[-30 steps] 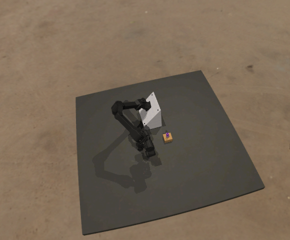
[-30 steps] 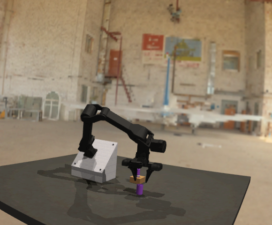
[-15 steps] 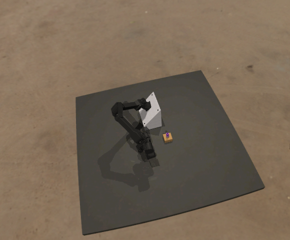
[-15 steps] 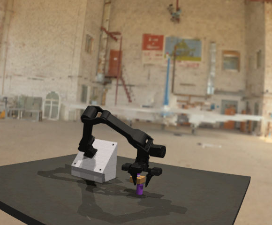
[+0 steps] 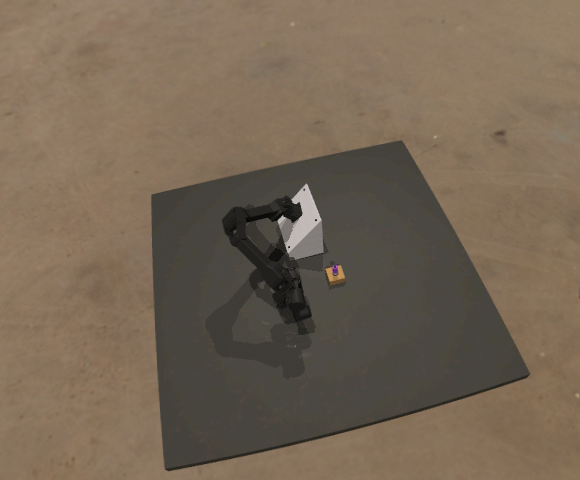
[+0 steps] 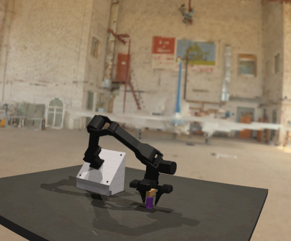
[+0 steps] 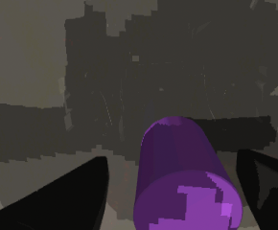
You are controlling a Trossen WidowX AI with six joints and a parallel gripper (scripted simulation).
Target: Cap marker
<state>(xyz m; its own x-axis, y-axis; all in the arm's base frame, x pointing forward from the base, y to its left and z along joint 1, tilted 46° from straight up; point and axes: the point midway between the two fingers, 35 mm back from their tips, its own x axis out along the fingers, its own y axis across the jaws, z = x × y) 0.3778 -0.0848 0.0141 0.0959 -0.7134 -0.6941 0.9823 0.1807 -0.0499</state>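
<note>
Right now the purple cap is 10 mm above my gripper tip.
</note>
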